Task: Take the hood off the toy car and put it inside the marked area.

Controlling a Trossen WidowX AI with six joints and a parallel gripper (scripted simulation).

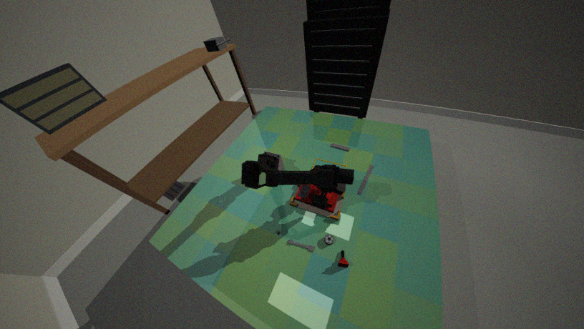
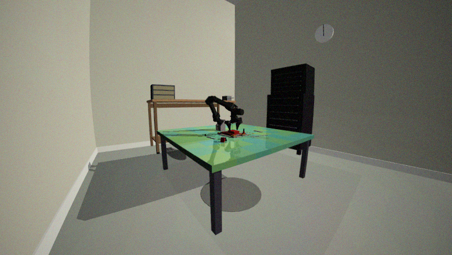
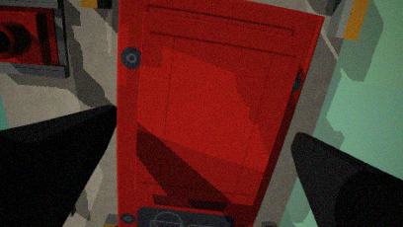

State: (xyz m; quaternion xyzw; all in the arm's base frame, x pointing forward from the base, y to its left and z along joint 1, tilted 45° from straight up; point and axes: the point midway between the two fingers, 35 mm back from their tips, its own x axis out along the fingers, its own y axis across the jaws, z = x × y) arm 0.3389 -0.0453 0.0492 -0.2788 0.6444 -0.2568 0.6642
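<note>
My gripper tip is 1 cm above the red hood.
</note>
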